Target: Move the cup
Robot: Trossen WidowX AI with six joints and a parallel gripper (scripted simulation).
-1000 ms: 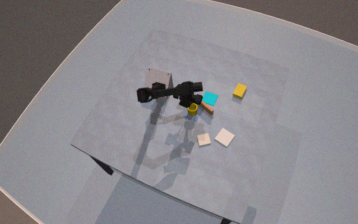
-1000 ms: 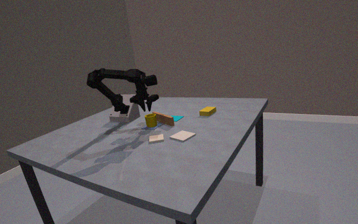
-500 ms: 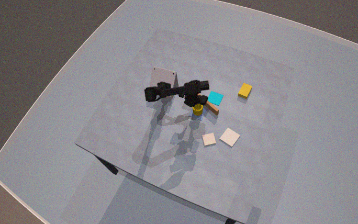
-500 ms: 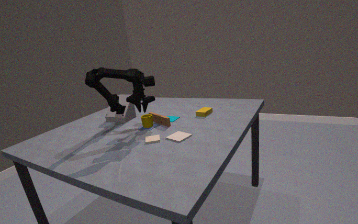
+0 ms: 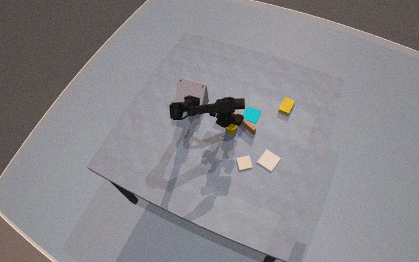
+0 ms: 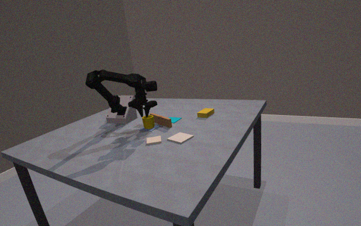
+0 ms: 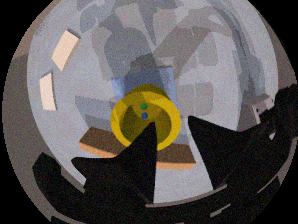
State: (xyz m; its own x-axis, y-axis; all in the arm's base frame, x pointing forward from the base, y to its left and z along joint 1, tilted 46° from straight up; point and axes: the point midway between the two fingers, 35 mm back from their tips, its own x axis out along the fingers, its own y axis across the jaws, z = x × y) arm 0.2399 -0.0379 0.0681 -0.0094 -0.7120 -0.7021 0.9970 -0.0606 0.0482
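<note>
My gripper tip is now 30 mm above the yellow cup and 20 mm short of it. The rest, counted from my gripper tip: blue marble (50 mm below, 30 mm ahead, 10 mm to the left); then wooden bar (70 mm to the left, 70 mm ahead, 50 mm below); then pale blue pad (80 mm below, 30 mm ahead, 10 mm to the right).
</note>
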